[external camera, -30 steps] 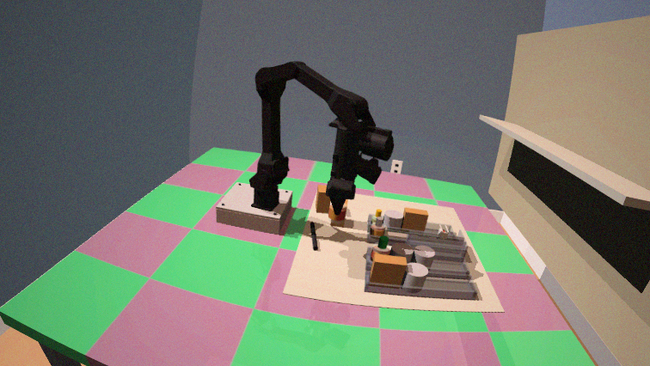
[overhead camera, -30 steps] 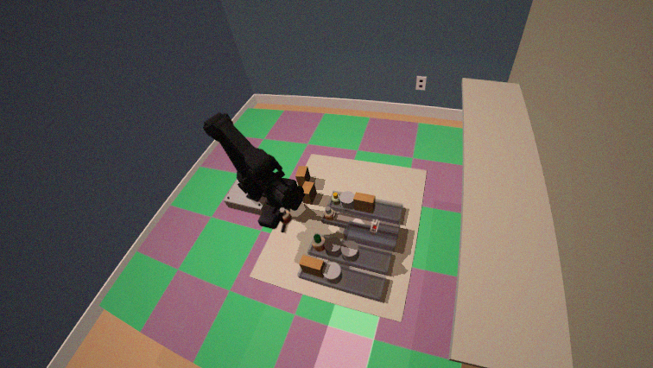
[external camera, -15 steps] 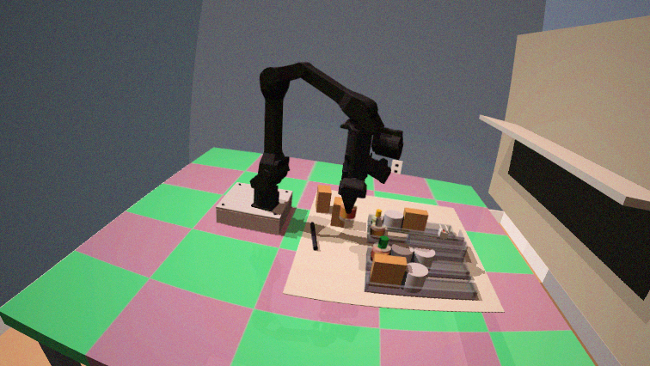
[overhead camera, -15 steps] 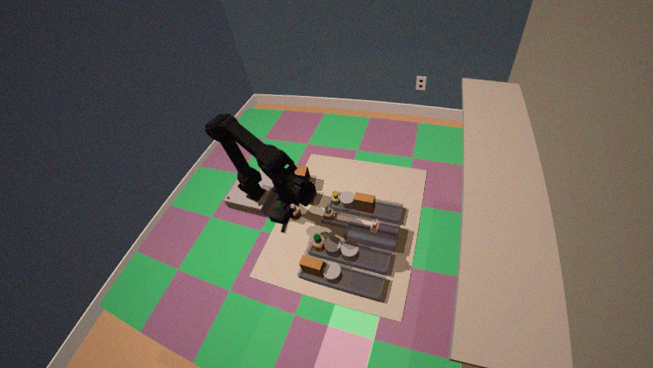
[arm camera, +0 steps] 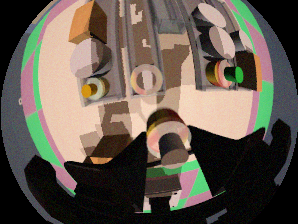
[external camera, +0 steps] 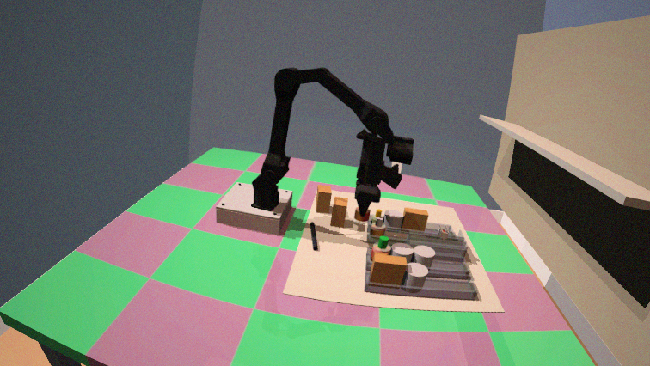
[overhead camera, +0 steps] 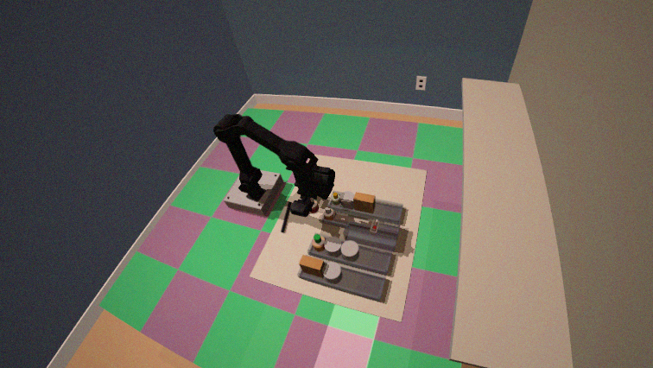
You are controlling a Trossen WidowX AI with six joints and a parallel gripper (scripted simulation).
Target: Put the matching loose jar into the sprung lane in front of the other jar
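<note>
Right now my gripper tip is 12 cm past the black pen, 8 cm above it and 4 cm to the left of it. Also, from my gripper tip: pusher plate 16 cm ahead, 4 cm below, 1 cm to the left; red mark 24 cm ahead, 1 cm to the left, 1 cm below.
</note>
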